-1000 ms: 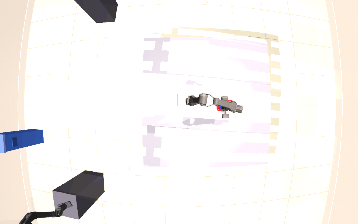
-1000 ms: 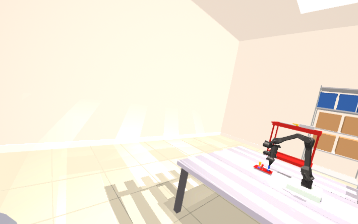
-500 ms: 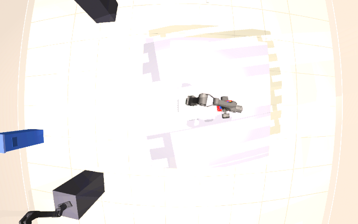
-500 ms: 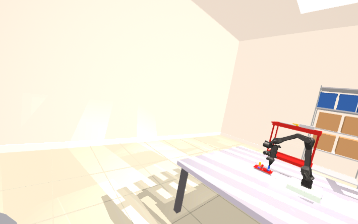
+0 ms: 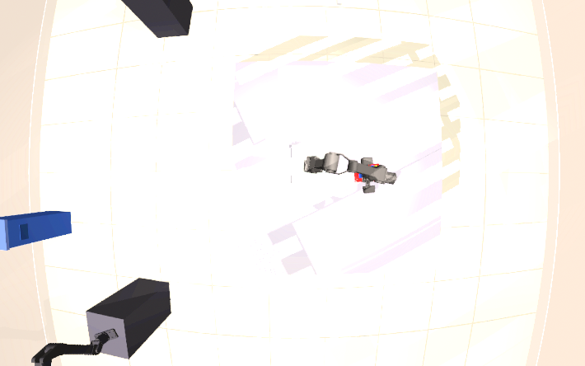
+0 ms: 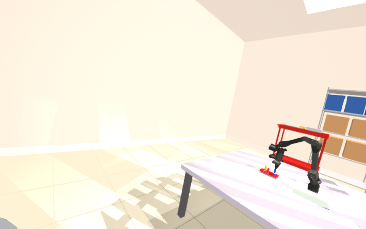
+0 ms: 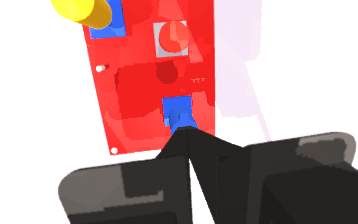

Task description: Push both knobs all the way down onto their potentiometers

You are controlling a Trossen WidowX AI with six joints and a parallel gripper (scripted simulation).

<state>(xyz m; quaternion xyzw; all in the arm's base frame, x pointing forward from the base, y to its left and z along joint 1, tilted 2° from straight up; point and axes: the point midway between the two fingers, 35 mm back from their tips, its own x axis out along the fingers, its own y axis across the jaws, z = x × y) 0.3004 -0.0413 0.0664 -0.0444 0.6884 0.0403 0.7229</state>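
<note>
Right now my gripper tip is 1 cm above the blue knob. The rest, counted from my gripper tip: orange knob: 7 cm ahead, 5 cm to the left.
</note>
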